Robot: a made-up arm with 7 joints.
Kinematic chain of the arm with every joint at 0, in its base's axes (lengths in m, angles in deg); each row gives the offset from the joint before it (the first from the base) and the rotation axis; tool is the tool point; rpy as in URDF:
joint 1: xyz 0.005 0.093 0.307 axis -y
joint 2: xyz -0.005 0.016 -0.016 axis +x
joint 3: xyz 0.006 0 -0.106 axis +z
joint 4: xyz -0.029 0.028 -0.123 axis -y
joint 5: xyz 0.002 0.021 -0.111 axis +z
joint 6: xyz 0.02 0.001 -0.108 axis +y
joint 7: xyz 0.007 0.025 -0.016 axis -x
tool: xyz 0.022 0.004 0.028 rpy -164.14 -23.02 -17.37
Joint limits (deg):
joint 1: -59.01..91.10
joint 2: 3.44..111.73
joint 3: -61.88..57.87
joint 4: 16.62..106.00
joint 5: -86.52..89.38
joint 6: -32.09..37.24
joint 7: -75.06..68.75
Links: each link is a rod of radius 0.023 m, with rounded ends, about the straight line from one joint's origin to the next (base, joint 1, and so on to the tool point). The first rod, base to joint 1, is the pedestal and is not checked.
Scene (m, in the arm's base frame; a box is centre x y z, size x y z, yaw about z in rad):
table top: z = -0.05
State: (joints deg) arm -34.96 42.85 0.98 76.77 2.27 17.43 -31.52
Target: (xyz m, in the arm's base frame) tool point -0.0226 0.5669 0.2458
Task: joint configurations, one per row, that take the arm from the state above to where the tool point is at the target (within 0.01 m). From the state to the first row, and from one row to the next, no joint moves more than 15 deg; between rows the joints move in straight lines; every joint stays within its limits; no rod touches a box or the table.
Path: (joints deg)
1: -35.92 48.09 3.78 64.74 10.68 21.39 -22.08
2: -36.87 53.32 6.57 52.71 19.09 25.35 -12.64
3: -37.83 58.56 9.37 40.68 27.50 29.32 -3.21
4: -38.79 63.79 12.17 28.65 35.90 33.28 6.23
5: -39.75 69.03 14.97 16.62 44.31 37.24 15.67

